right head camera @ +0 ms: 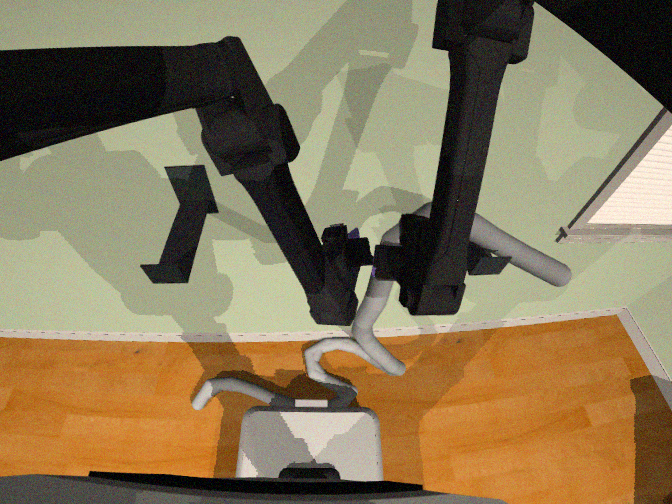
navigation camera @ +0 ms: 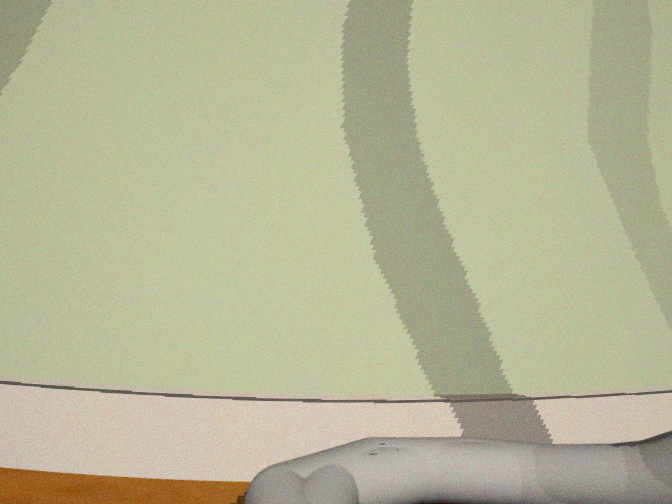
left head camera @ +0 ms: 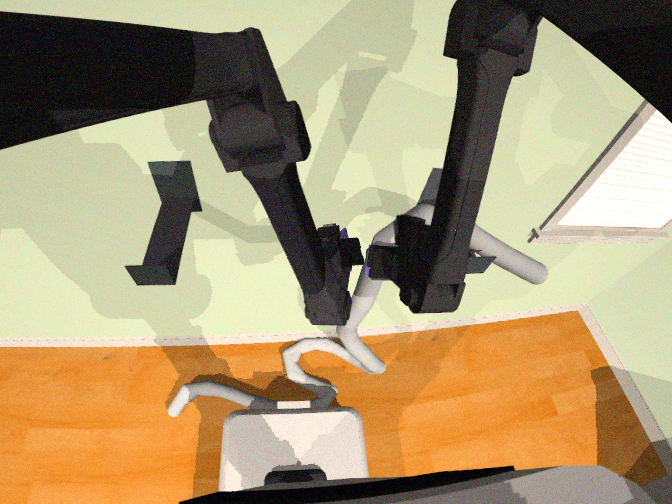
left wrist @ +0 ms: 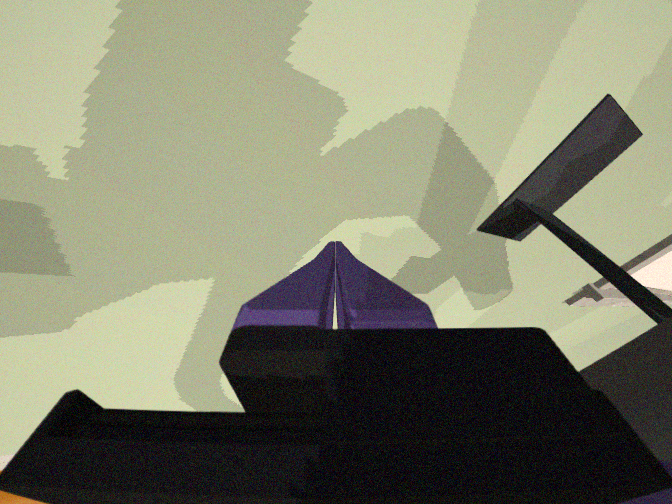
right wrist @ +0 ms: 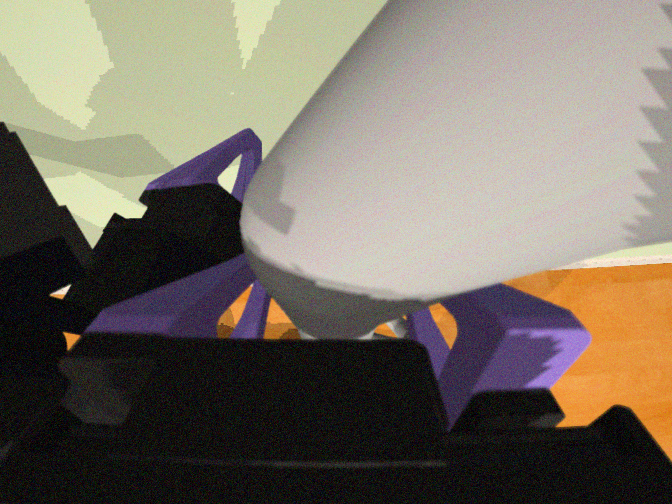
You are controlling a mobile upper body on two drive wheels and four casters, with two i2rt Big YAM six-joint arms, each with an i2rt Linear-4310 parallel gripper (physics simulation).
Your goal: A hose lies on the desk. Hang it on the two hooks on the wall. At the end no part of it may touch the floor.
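The grey hose (left head camera: 355,303) runs from behind my right arm down to the orange floor. There it loops (left head camera: 317,349) and ends by my base (left head camera: 179,404). Its other end (left head camera: 529,271) sticks out to the right along the wall. My right gripper (left head camera: 374,260) is shut on the hose high by the wall, which shows close up in the right wrist view (right wrist: 352,303). My left gripper (left head camera: 347,241) is shut and empty just left of it, fingertips together (left wrist: 334,287). The left hook (left head camera: 165,222) is bare. The right hook (left head camera: 480,264) is mostly hidden behind my right arm.
My white-grey base (left head camera: 293,439) stands on the floor under the arms. A window (left head camera: 618,184) is at the right on the side wall. A dark hook (left wrist: 564,179) shows in the left wrist view. A hose stretch (navigation camera: 461,471) lies by the skirting.
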